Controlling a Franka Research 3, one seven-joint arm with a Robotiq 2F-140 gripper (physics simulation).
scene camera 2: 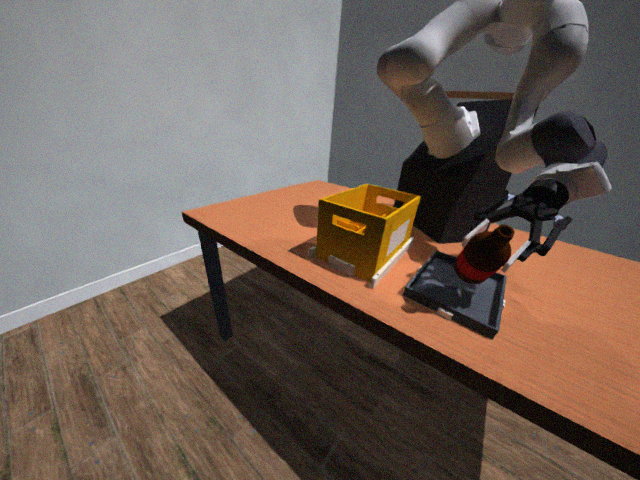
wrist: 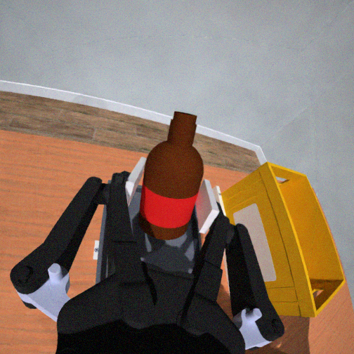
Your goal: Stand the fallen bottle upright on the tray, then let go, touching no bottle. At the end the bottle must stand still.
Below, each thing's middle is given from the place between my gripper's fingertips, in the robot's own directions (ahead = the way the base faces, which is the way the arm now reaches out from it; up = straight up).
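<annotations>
I am looking at the brown bottle [scene camera 2: 486, 252], and my hand is 1 cm past it.
</annotations>
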